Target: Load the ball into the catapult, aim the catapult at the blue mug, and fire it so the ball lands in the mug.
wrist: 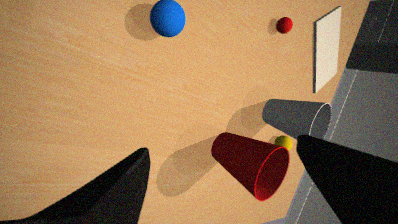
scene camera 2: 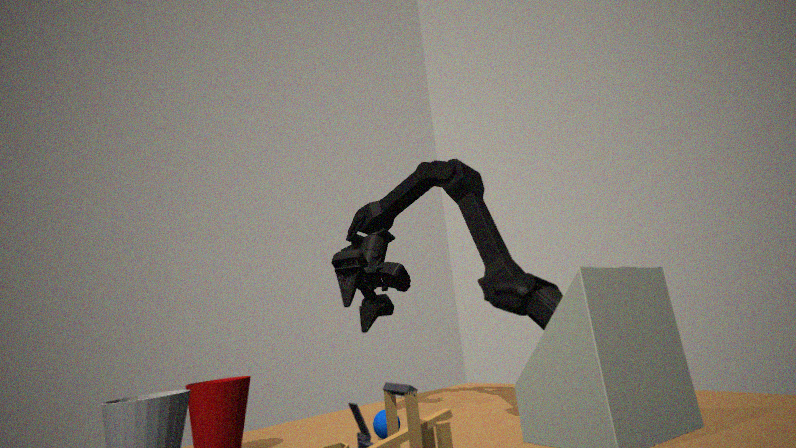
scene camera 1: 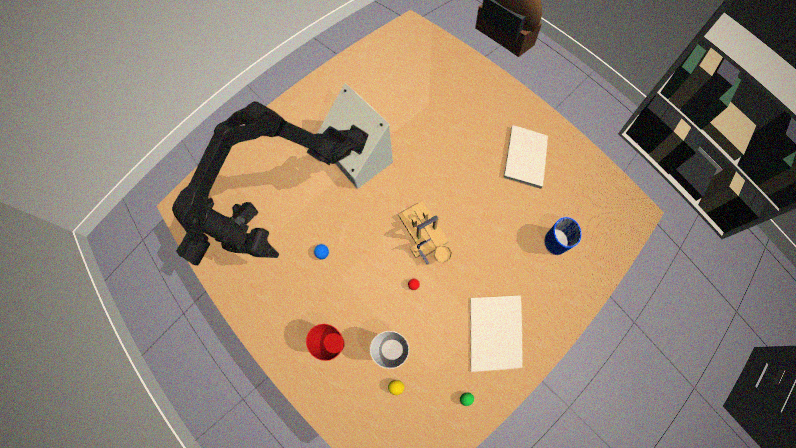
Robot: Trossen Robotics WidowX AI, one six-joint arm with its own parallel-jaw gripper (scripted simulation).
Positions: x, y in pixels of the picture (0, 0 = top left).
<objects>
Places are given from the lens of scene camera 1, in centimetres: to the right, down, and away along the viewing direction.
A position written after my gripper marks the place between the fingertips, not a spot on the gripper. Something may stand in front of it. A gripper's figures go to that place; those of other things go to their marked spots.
my gripper (scene camera 1: 269, 254): -31, 8, 89
red cup (scene camera 1: 324, 342): -20, 33, 100
grey cup (scene camera 1: 389, 349): -2, 34, 99
</objects>
